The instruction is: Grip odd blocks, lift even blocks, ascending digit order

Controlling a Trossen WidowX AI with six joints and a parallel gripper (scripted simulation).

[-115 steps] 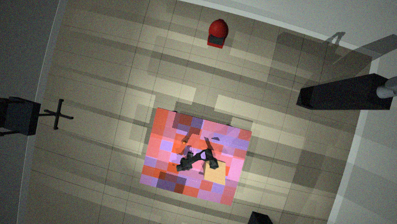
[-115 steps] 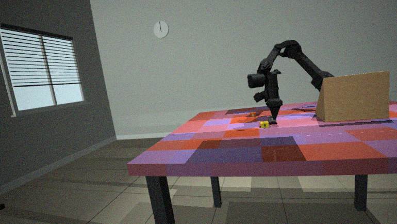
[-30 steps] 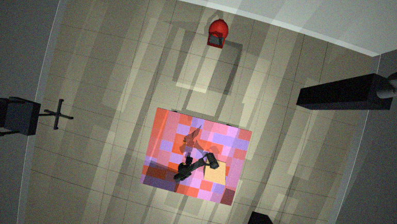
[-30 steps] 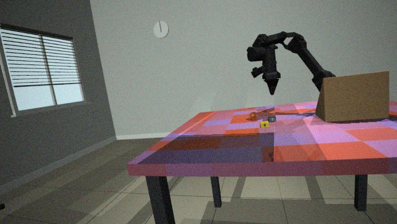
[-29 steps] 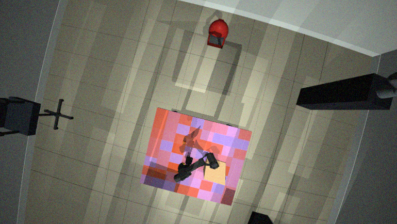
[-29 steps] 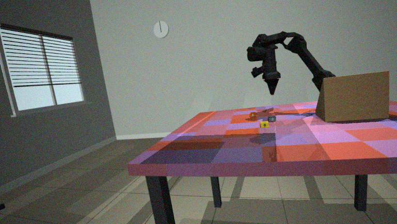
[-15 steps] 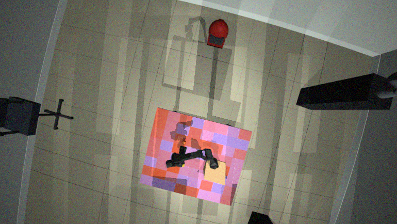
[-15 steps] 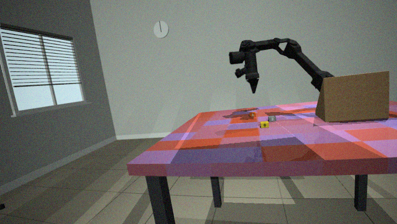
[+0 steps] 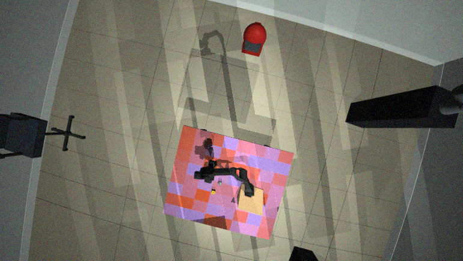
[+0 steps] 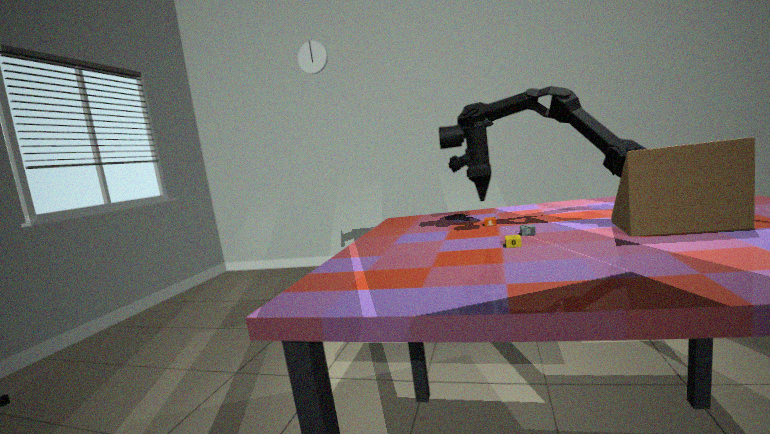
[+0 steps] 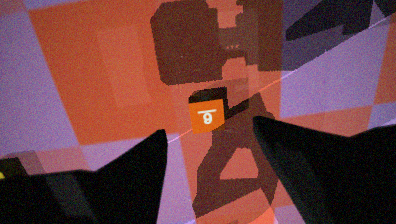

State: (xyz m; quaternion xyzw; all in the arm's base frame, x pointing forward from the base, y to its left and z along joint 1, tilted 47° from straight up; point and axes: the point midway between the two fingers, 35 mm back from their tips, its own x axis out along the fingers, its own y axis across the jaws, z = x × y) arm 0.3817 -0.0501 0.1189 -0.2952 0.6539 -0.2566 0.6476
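My gripper tip is 60 mm above the orange block and 10 mm past it. Round my gripper tip: yellow block 240 mm to the left, 80 mm behind, 60 mm below; then grey block 140 mm to the left, 110 mm behind, 60 mm below.
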